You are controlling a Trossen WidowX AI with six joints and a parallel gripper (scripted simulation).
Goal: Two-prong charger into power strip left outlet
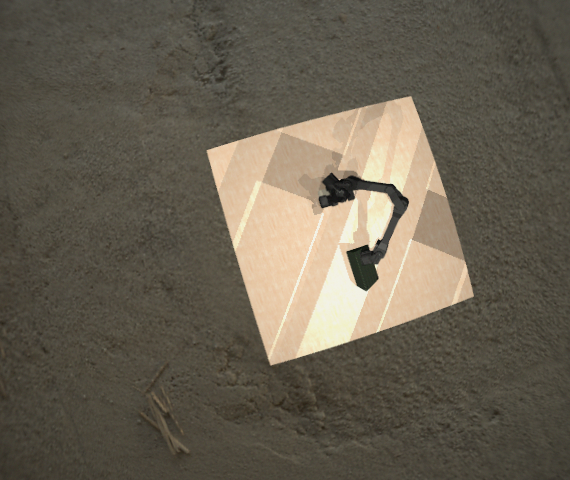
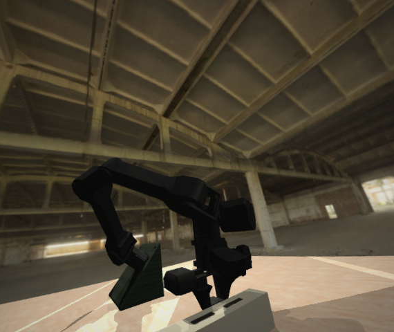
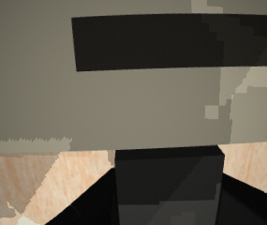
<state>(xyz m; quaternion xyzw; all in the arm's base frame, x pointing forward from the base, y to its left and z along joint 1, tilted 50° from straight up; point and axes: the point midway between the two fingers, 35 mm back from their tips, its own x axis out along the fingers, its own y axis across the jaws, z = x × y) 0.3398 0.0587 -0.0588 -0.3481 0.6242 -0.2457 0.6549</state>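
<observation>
My gripper tip is now 20 mm short of the black two-prong charger and 10 mm below it.
</observation>
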